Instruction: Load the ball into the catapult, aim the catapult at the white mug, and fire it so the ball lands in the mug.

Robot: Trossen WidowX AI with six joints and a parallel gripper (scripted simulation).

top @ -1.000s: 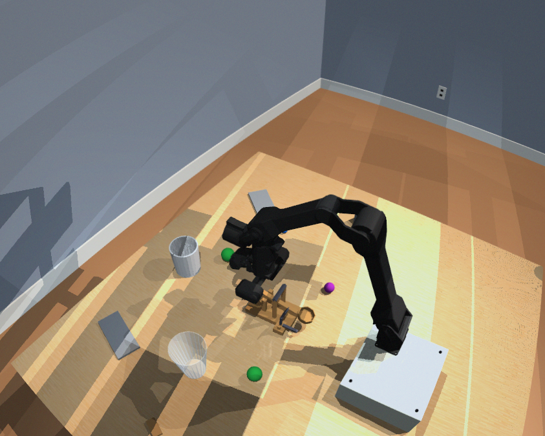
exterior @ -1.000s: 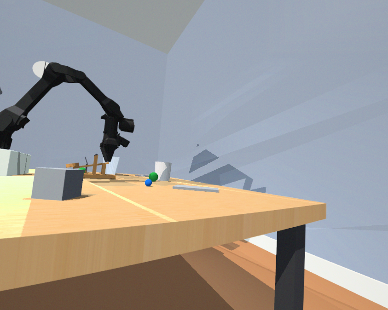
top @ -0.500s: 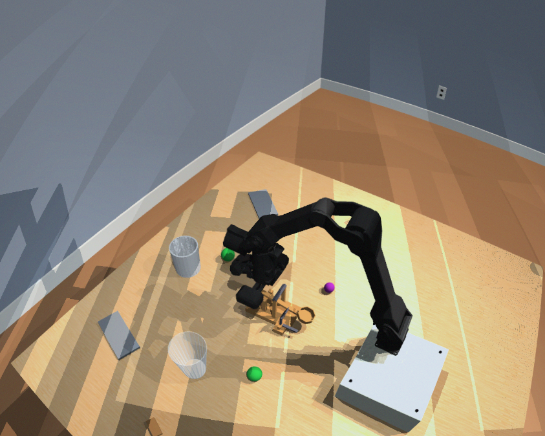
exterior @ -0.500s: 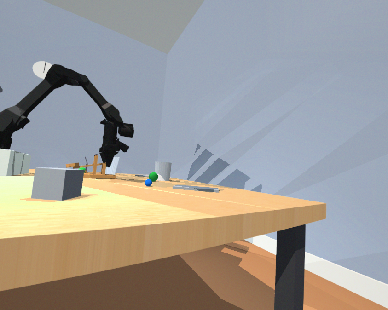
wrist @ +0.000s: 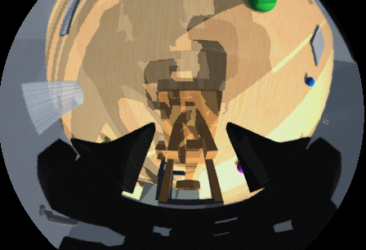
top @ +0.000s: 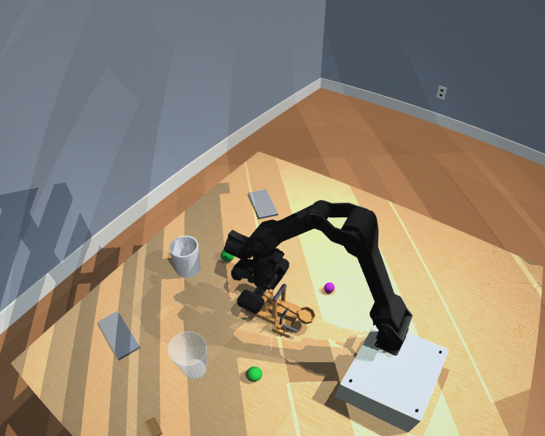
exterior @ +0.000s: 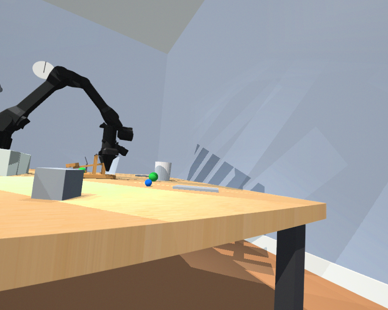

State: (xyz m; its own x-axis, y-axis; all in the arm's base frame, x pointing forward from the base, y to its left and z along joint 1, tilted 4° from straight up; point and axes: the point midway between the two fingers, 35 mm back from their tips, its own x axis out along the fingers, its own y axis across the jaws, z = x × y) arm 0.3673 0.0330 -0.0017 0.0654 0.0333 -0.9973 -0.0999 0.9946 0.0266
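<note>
The purple ball lies 16 cm to the right of my gripper tip, 13 cm behind it and 2 cm below it. Also, from my gripper tip: white mug 28 cm ahead, 2 cm to the left; then translucent mug 27 cm to the left, 3 cm ahead; then wooden catapult 7 cm behind, 2 cm above, 1 cm to the left.
</note>
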